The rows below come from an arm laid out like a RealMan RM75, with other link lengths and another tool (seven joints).
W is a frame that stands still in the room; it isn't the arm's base.
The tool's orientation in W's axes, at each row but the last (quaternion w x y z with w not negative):
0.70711, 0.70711, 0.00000, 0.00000
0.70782, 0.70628, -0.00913, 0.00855
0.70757, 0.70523, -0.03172, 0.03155
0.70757, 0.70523, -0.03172, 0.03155
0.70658, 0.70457, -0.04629, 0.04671
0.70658, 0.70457, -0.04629, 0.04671
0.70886, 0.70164, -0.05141, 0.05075
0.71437, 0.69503, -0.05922, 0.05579
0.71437, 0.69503, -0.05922, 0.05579
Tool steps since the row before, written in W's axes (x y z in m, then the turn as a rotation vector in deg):
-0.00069, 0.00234, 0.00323, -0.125, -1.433, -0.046
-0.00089, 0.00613, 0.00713, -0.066, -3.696, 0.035
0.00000, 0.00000, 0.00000, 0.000, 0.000, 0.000
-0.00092, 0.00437, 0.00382, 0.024, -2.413, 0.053
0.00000, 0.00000, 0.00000, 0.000, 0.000, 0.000
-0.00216, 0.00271, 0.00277, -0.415, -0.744, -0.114
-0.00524, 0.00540, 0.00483, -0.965, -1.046, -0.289
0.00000, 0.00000, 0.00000, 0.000, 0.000, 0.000
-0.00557, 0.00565, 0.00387, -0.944, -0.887, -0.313
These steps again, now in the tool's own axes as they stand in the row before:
-0.00069, 0.00323, -0.00234, -0.125, -0.046, 1.433
-0.00072, 0.00716, -0.00611, -0.062, 0.029, 3.696
0.00000, 0.00000, 0.00000, 0.000, 0.000, 0.000
-0.00058, 0.00390, -0.00436, 0.029, 0.043, 2.413
0.00000, 0.00000, 0.00000, 0.000, 0.000, 0.000
-0.00178, 0.00304, -0.00270, -0.427, -0.061, 0.744
-0.00449, 0.00559, -0.00534, -0.996, -0.158, 1.045
0.00000, 0.00000, 0.00000, 0.000, 0.000, 0.000
-0.00488, 0.00488, -0.00550, -0.980, -0.180, 0.885

